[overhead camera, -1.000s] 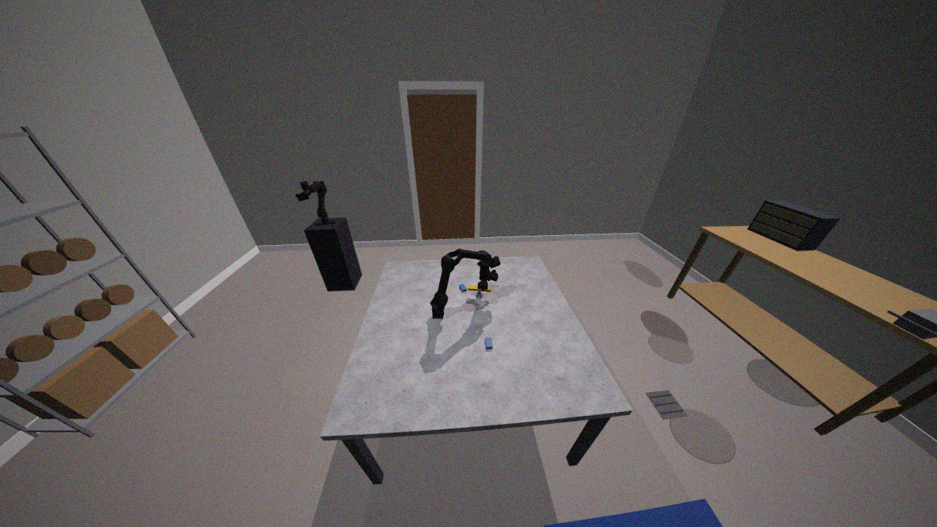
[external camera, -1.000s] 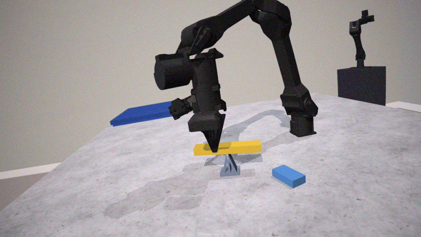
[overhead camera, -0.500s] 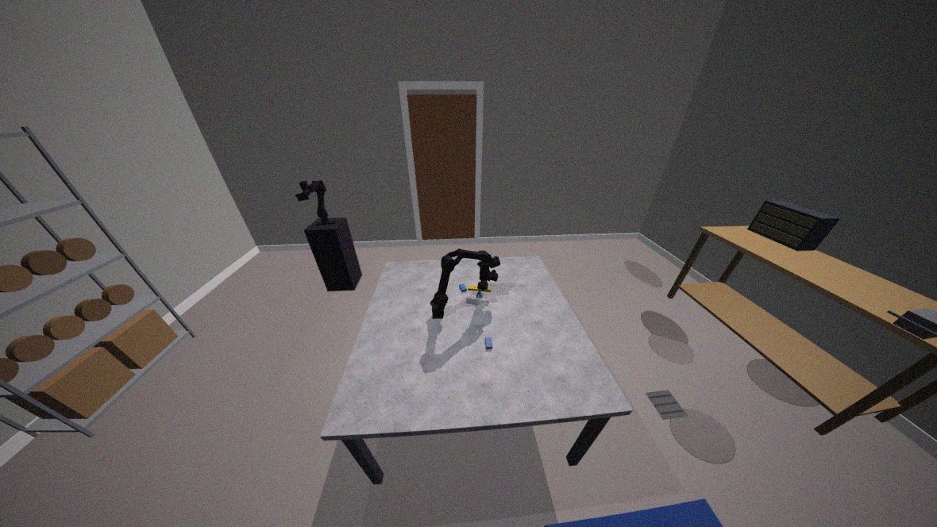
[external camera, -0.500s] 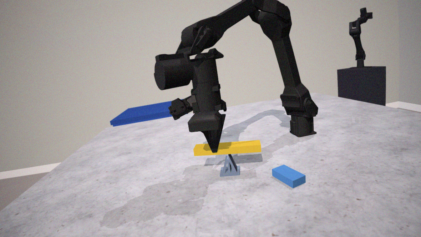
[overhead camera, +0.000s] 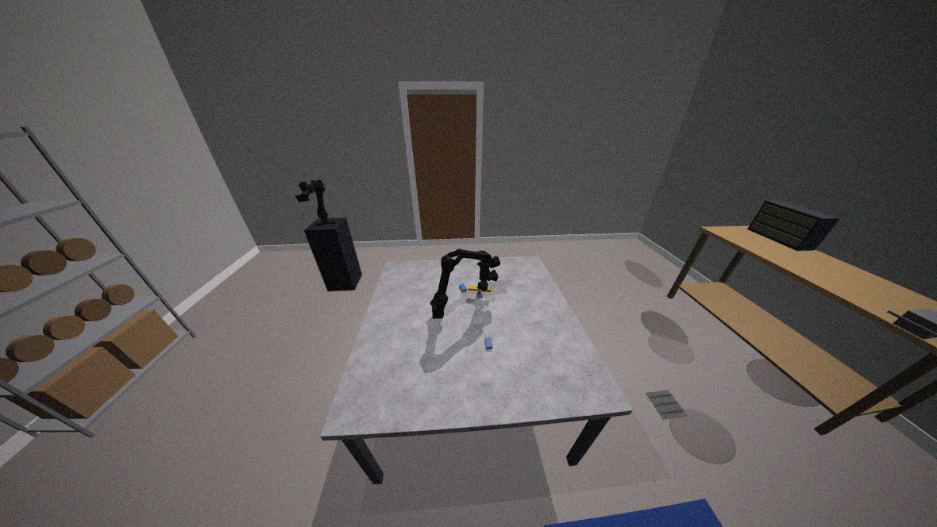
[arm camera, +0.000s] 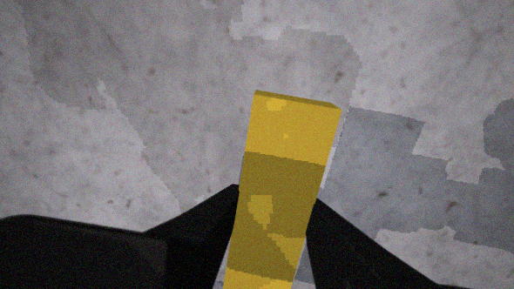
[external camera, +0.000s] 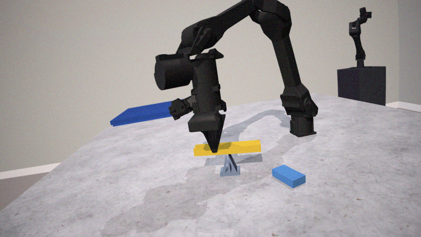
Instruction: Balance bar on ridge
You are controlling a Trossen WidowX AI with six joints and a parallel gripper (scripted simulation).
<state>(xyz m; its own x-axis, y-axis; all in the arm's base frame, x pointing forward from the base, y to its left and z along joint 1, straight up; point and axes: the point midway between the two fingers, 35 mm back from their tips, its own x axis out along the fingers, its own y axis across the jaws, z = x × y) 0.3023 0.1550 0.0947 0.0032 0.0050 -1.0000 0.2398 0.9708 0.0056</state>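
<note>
The yellow bar lies 30 mm behind my gripper tip and 10 mm to the left of it. Also, from my gripper tip: grey triangular ridge 30 mm behind, 10 mm to the left, 30 mm below; then blue block 130 mm behind, 90 mm to the left, 50 mm below.
</note>
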